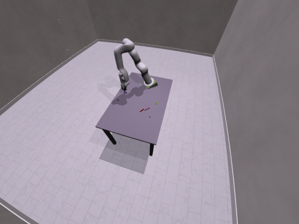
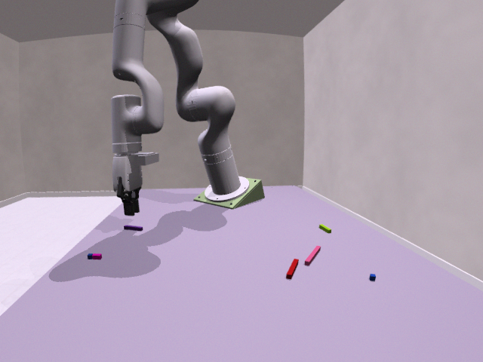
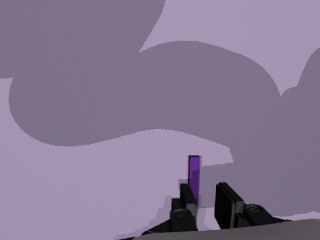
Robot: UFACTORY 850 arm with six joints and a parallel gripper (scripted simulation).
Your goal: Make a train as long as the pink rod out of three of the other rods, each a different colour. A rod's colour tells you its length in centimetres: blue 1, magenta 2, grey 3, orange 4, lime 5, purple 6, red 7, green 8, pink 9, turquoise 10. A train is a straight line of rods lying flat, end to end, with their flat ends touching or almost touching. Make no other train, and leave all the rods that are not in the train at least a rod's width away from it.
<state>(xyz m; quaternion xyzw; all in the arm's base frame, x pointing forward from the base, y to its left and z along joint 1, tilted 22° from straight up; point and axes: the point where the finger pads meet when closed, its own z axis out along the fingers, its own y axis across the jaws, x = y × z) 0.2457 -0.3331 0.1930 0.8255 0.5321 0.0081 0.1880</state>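
Right now the purple rod is 60 mm below my hand. Also, from my hand: magenta rod 180 mm ahead, 80 mm to the right, 60 mm below; pink rod 390 mm to the left, 320 mm ahead, 60 mm below; red rod 350 mm ahead, 320 mm to the left, 60 mm below.
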